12 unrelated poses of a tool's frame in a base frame.
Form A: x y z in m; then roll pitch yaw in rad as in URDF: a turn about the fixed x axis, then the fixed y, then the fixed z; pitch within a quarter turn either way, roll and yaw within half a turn.
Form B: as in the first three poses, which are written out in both.
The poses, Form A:
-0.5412, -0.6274, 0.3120, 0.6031, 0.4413, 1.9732
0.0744, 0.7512, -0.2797, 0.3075, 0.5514, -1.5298
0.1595, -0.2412, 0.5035, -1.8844, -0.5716, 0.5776
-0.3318, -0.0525, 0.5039, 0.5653, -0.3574, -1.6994
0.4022, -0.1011, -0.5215, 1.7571, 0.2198, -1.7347
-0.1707, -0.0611, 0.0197, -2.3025, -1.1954, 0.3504
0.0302, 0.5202, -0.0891, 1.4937, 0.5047, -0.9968
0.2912, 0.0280, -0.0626, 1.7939, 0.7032, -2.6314
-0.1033, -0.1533, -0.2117, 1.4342, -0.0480, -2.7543
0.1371, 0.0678, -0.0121, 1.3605, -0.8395, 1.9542
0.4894, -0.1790, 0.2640, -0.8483, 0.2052, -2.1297
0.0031, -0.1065, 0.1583, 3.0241, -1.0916, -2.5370
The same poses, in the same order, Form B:
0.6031, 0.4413, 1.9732, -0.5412, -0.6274, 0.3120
0.3075, 0.5514, -1.5298, 0.0744, 0.7512, -0.2797
-1.8844, -0.5716, 0.5776, 0.1595, -0.2412, 0.5035
0.5653, -0.3574, -1.6994, -0.3318, -0.0525, 0.5039
1.7571, 0.2198, -1.7347, 0.4022, -0.1011, -0.5215
-2.3025, -1.1954, 0.3504, -0.1707, -0.0611, 0.0197
1.4937, 0.5047, -0.9968, 0.0302, 0.5202, -0.0891
1.7939, 0.7032, -2.6314, 0.2912, 0.0280, -0.0626
1.4342, -0.0480, -2.7543, -0.1033, -0.1533, -0.2117
1.3605, -0.8395, 1.9542, 0.1371, 0.0678, -0.0121
-0.8483, 0.2052, -2.1297, 0.4894, -0.1790, 0.2640
3.0241, -1.0916, -2.5370, 0.0031, -0.1065, 0.1583

